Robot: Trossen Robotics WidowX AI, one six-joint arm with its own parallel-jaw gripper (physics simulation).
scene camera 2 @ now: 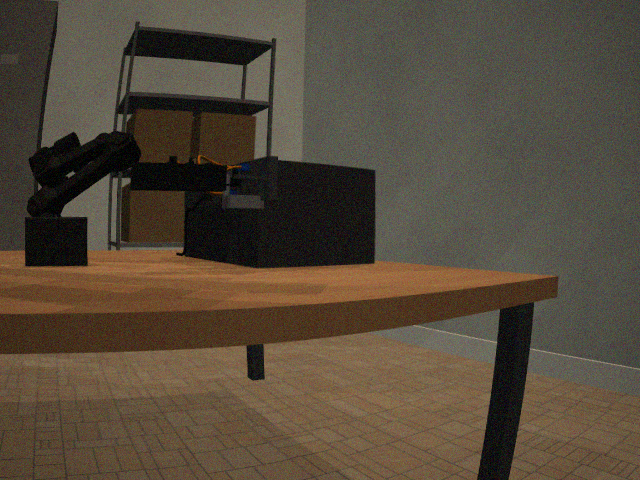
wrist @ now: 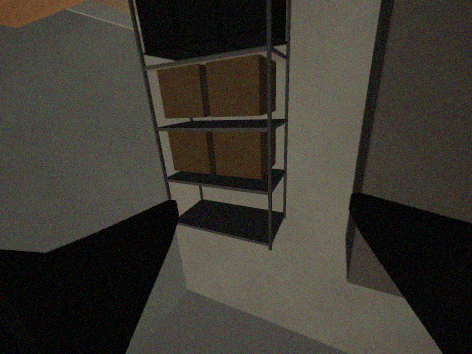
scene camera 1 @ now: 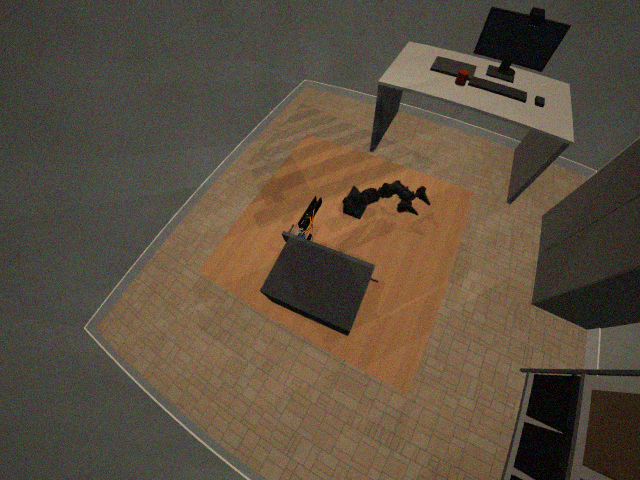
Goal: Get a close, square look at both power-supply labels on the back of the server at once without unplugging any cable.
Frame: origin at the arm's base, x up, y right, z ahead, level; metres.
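Seen in the pictures: gripper, fingertip midpoint: (wrist: 261,204) (scene camera 1: 424,209); arm's base, link origin: (scene camera 2: 47,241).
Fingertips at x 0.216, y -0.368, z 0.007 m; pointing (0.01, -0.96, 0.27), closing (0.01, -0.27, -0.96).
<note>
Pixels of each thing's top centre, then the offset from my fingertips to it. "pt": a spot on its surface instead.
- black bar, top centre: (scene camera 2: 183,155) (scene camera 1: 308,209) dx -0.043, dy +0.497, dz +0.308 m
- thin dark piece, surface spot: (scene camera 1: 375,280) pt dx -0.259, dy +0.026, dz +0.363 m
The server, a dark grey box (scene camera 1: 317,284) (scene camera 2: 320,217), sits on the wooden table (scene camera 1: 408,310) (scene camera 2: 361,320). A black bar (scene camera 1: 310,210) (scene camera 2: 178,176) sticks out from one corner of its cabled side, with orange cables (scene camera 1: 311,225) (scene camera 2: 207,159) and blue connectors (scene camera 2: 246,167) beside it. Neither power-supply label can be made out in any view. My gripper (scene camera 1: 422,209) (wrist: 261,204) is open and empty, on the far side of the arm's base from the black bar, pointing away from the server. In the wrist view its two dark fingers stand wide apart, and the server does not show there.
The arm's base (scene camera 1: 354,204) (scene camera 2: 55,241) stands on the table near the black bar. A thin dark piece (scene camera 1: 375,280) sticks out at the server's other corner. A shelf rack (scene camera 2: 271,103) (wrist: 270,150) with brown boxes, a white desk (scene camera 1: 423,93) and a tall cabinet (scene camera 1: 584,242) stand around the table.
</note>
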